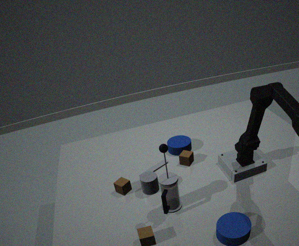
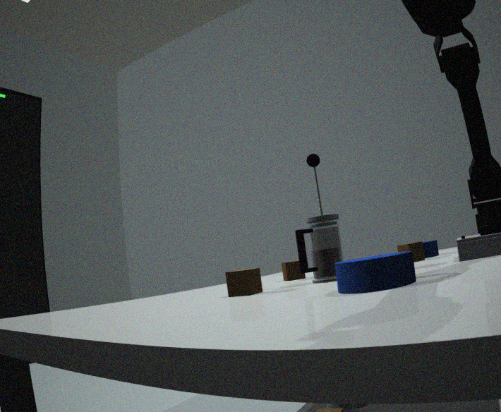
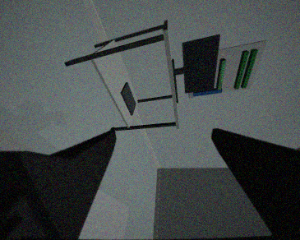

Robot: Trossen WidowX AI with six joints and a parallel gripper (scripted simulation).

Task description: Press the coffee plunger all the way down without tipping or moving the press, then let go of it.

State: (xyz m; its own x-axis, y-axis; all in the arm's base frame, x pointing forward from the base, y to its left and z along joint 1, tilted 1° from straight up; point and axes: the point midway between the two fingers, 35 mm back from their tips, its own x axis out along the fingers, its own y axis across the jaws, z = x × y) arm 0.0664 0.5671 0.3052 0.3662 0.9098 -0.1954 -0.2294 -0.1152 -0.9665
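My gripper tip is 500 mm to the left of the glass coffee press, 300 mm short of it and 210 mm above it.
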